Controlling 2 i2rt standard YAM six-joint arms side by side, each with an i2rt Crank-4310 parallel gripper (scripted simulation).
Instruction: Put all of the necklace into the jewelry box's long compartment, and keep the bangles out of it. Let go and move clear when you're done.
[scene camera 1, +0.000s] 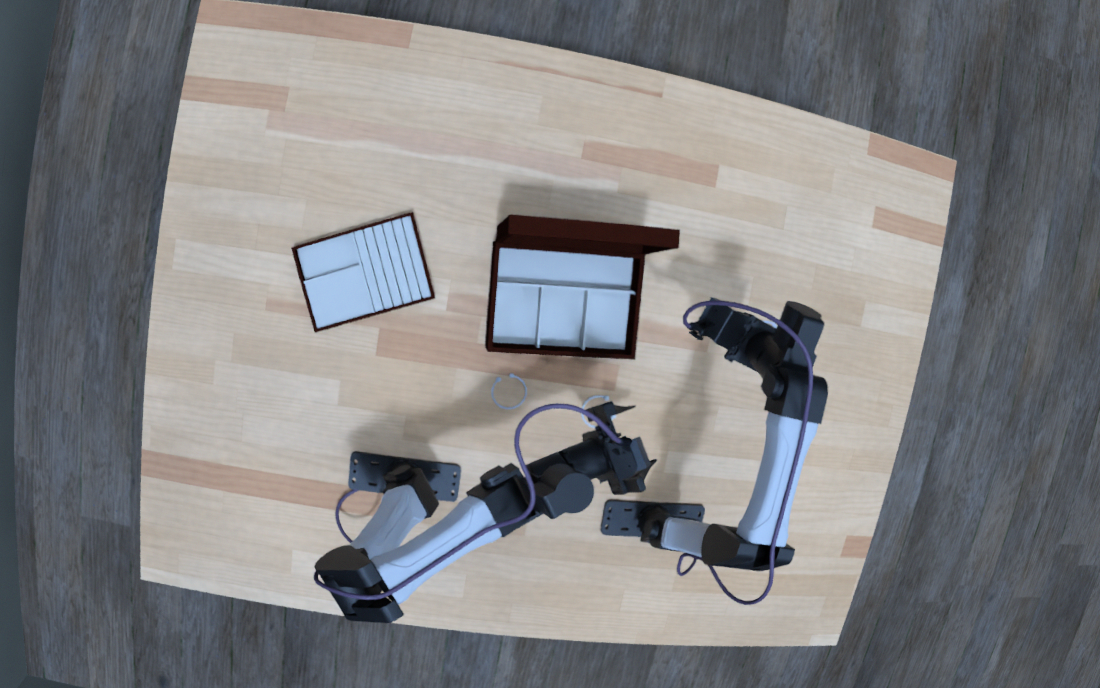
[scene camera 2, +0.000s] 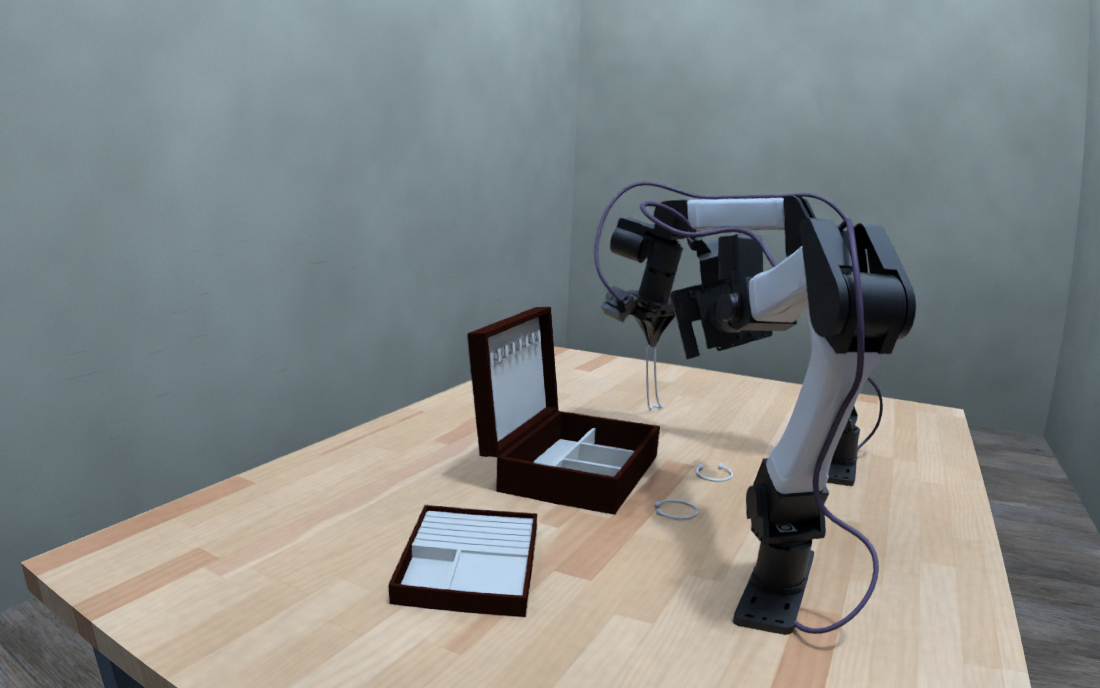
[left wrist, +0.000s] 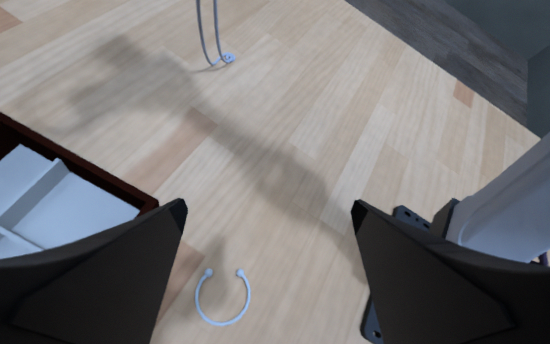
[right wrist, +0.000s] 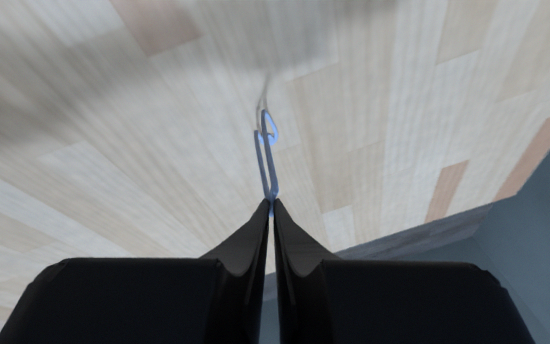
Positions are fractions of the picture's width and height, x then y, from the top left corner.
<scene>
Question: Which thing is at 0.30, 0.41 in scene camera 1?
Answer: A divided tray.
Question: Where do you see a jewelry box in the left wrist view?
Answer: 0.13, 0.58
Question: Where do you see a divided tray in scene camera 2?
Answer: At 0.45, 0.80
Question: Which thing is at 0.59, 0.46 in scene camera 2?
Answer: My right gripper.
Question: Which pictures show the jewelry box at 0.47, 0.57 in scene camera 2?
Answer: Scene camera 1, scene camera 2 and the left wrist view only.
</scene>
